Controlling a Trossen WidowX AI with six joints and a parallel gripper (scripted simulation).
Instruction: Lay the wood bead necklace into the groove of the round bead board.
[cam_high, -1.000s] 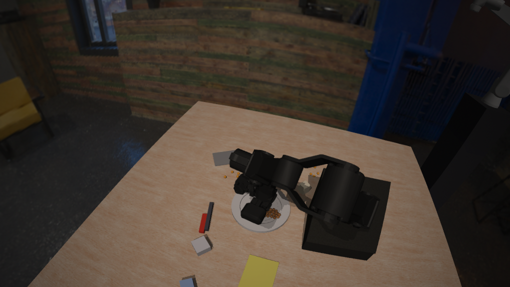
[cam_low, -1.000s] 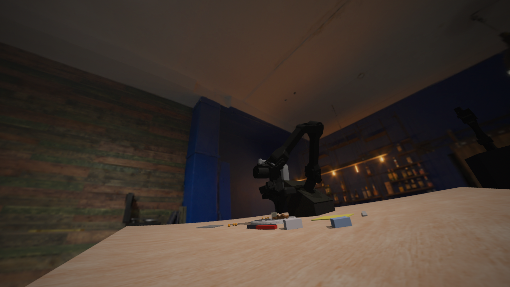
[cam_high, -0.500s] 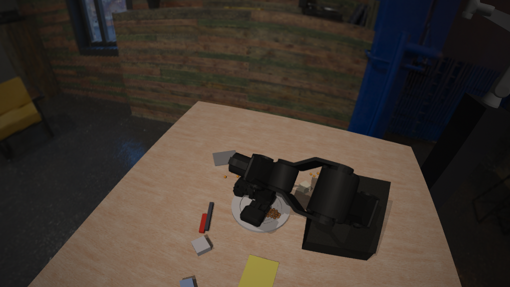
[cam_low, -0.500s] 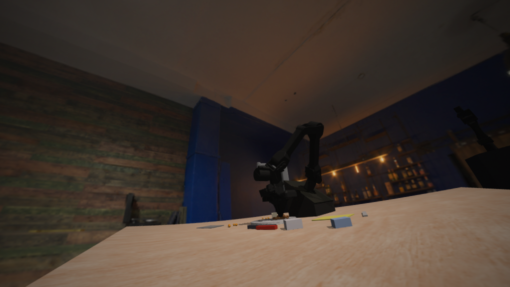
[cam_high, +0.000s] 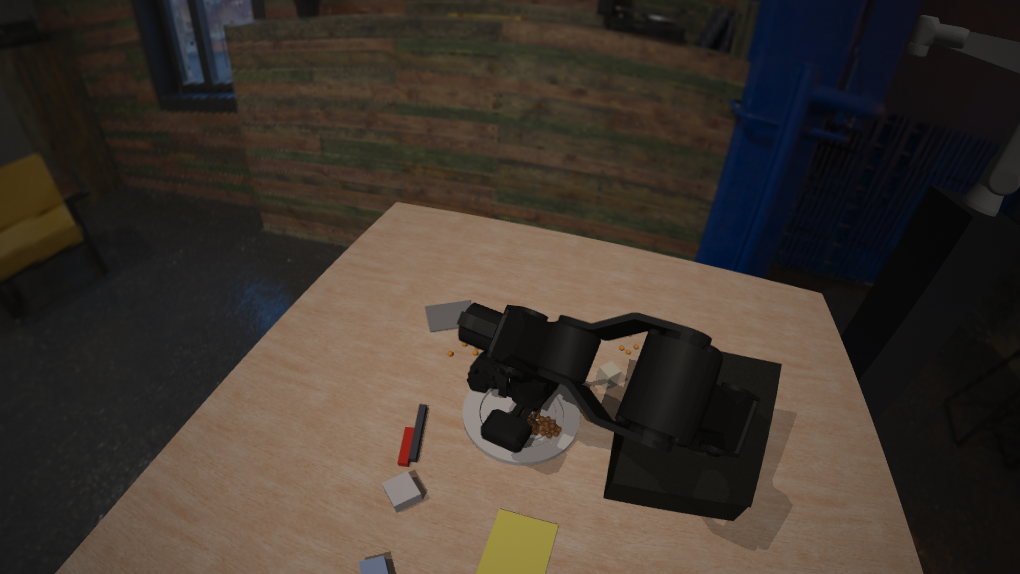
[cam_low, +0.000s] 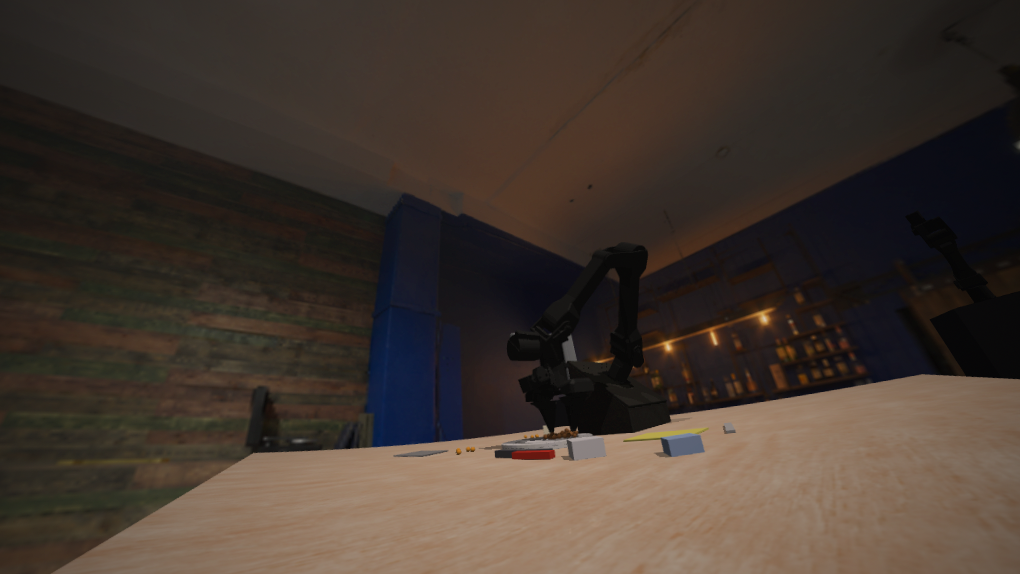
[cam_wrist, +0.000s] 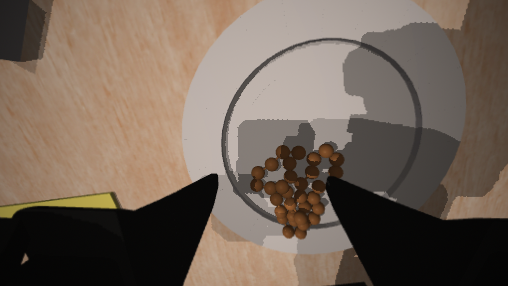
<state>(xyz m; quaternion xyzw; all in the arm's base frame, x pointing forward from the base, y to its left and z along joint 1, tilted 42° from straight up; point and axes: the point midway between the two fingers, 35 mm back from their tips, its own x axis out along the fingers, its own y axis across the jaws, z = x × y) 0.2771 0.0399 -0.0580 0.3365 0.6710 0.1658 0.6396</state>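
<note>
Now: the round white bead board 1 cm ahead of my gripper tip, 4 cm to the right of it and 2 cm below it. Round my gripper tip: dark bar 17 cm ahead, 6 cm to the left, 2 cm below; then yellow sheet 4 cm behind, 21 cm to the left, 2 cm below; then pale cube 13 cm behind, 15 cm to the right, 1 cm below.
</note>
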